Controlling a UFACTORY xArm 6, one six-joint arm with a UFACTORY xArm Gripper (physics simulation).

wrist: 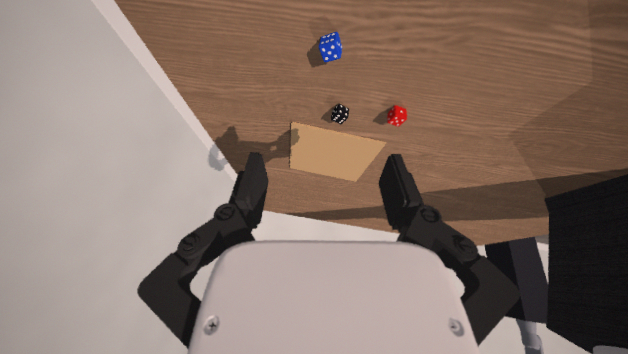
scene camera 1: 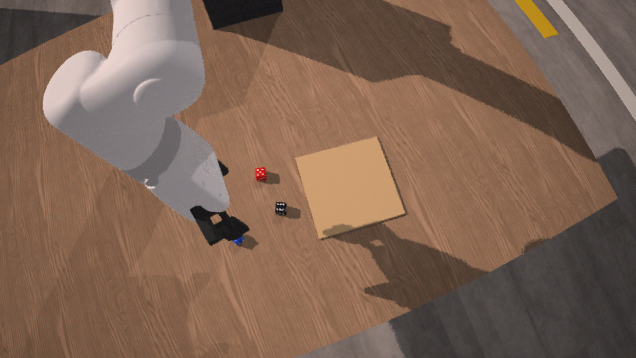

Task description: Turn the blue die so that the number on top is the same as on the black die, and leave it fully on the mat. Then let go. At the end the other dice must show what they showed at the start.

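Frame: origin at the arm's base, x ahead, y left, z up, level; millimetres.
Seen in the pictures: gripper, fingertip midpoint: (wrist: 324, 167) (scene camera 1: 228, 203).
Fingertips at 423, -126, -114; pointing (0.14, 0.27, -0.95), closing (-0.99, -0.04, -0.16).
A point is followed by its place in that frame, as x, y, z.
The blue die (scene camera 1: 239, 240) @(443, -139, -220) (wrist: 330, 48) @(435, -146, -219) rests on the wooden table; its upper face looks like a five, with a six-like face on its side in the wrist view. The black die (scene camera 1: 281, 208) @(417, -61, -219) (wrist: 340, 114) @(414, -69, -219) stands between it and the mat; its top looks like a six, though the pips are small. The red die (scene camera 1: 260, 174) @(352, -74, -219) (wrist: 397, 115) @(351, -82, -220) shows a five on top. The tan square mat (scene camera 1: 350, 187) @(419, 52, -231) (wrist: 334, 151) @(410, 29, -231) bears no die. My gripper (scene camera 1: 235, 200) @(423, -125, -114) (wrist: 324, 167) @(423, -125, -114) is open and empty, held above the table; a finger partly hides the blue die in the scene view.
A black box-like block (scene camera 1: 245, 11) @(7, -2, -203) (wrist: 587, 260) @(38, 22, -119) stands at the table's edge, by the top in the scene view. The arm covers the upper left of the scene view. Arm shadows fall across the table (scene camera 1: 465, 200) @(509, 222, -235) and the mat's lower edge.
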